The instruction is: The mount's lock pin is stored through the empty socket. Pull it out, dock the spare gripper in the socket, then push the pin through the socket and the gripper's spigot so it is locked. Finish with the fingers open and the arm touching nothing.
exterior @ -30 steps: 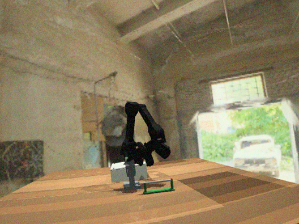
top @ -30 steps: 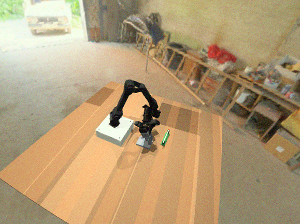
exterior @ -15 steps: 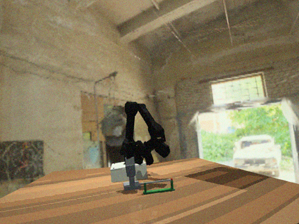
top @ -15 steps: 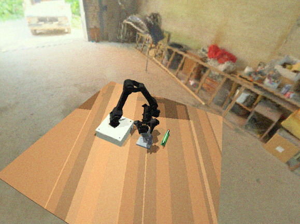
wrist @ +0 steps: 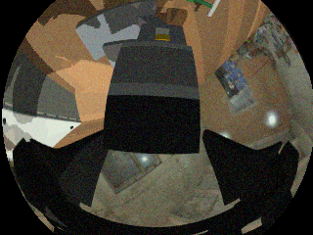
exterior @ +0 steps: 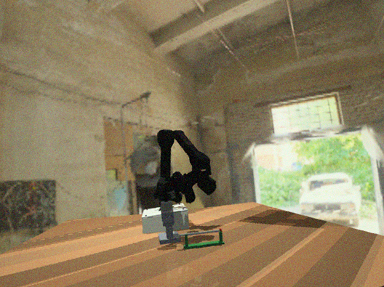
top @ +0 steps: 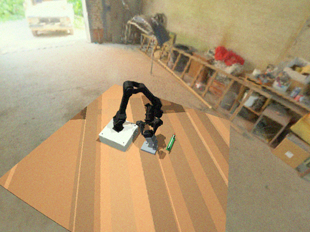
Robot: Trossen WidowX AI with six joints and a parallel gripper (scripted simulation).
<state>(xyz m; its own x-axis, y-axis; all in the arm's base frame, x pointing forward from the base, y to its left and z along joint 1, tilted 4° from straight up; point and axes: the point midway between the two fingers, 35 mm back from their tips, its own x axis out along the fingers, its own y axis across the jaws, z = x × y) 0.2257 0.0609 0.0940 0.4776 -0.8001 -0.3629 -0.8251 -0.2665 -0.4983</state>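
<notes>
Right now the spare gripper is 10 mm ahead of my gripper tip, 20 mm to the left of it and 40 mm below it. Round my gripper tip: green cradle 120 mm ahead, 160 mm to the left, 140 mm below; then socket 30 mm ahead, 30 mm to the left, 110 mm below.
</notes>
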